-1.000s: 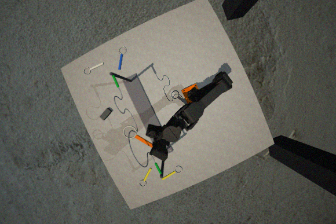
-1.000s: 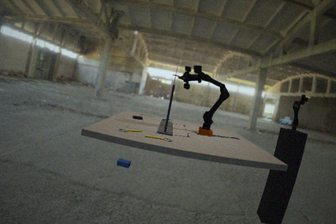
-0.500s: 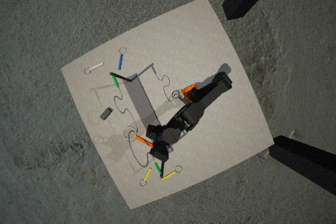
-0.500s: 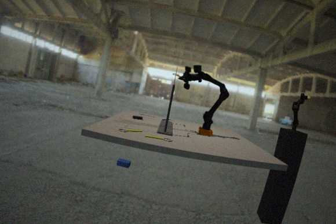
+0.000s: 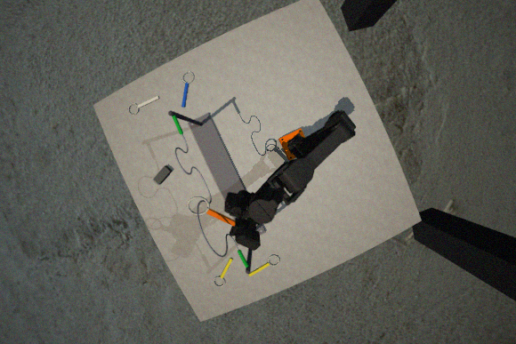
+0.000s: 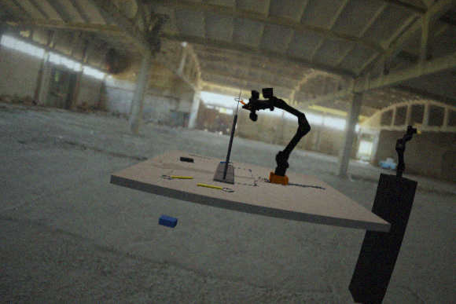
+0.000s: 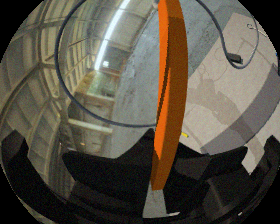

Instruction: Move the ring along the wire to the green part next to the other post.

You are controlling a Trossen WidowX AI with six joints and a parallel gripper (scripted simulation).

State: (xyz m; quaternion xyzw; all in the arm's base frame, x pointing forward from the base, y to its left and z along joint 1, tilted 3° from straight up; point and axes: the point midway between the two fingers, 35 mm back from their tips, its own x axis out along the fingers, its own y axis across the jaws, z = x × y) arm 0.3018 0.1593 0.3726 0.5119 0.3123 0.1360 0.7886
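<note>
Now: the orange-handled ring 20 mm ahead of my gripper tip, 80 mm to the right of it and 40 mm above it. Also, from my gripper tip: white-handled ring (370 mm ahead, 590 mm to the right, 420 mm below); blue-handled ring (110 mm ahead, 600 mm to the right, 420 mm below); dark block (350 mm ahead, 220 mm to the right, 420 mm below).
</note>
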